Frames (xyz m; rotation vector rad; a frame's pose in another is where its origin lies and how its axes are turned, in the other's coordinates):
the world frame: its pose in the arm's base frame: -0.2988 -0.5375 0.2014 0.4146 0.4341 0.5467
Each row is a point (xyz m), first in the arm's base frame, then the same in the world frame.
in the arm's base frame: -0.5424 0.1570 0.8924
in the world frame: 0.0171 0.9717 0.2732
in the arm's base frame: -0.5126 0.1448 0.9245
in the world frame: 0.0240 0.9657 0.3178
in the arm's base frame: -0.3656 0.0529 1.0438
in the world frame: 0.0509 0.8926 0.5132
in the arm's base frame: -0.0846 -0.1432 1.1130
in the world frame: 0.1351 0.6602 0.7604
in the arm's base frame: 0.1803 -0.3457 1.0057
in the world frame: 0.2529 0.3441 0.8549
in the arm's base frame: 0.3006 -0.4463 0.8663
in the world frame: 0.3269 0.1501 0.8248
